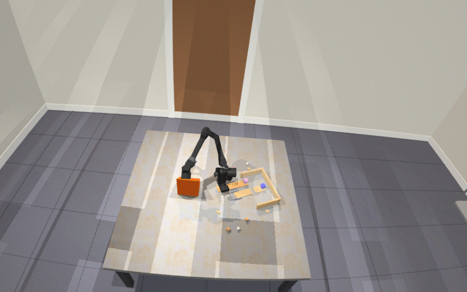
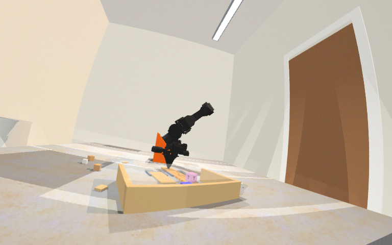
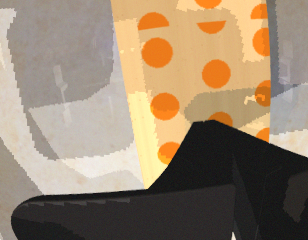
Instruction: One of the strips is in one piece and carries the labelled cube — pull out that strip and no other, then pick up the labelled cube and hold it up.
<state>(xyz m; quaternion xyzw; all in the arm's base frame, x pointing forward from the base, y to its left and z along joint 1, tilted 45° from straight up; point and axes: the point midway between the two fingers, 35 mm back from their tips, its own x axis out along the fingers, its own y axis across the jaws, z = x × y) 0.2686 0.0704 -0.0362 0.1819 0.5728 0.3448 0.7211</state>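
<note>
Right now my gripper tip is 90 mm short of the dotted strip and 30 mm to the right of it. Round my gripper tip: pink labelled cube (190 mm ahead, 60 mm to the left, 20 mm above).
</note>
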